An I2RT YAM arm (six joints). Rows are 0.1 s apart.
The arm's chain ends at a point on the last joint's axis. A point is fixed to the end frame.
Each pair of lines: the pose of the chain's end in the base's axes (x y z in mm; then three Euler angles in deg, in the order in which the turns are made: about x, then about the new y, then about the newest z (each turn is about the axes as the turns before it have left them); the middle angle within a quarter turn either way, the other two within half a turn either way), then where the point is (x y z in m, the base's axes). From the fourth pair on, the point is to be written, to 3 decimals.
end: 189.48 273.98 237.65 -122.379 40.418 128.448
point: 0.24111 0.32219 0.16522
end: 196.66 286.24 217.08 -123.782 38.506 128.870
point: 0.24540 0.33424 0.14254
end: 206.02 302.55 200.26 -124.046 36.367 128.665
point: 0.25180 0.35158 0.12452
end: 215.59 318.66 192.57 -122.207 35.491 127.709
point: 0.261 0.370 0.118
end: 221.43 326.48 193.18 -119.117 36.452 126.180
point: 0.269 0.381 0.122
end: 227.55 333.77 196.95 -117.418 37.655 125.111
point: 0.277 0.389 0.128
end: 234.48 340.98 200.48 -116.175 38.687 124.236
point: 0.286 0.396 0.133
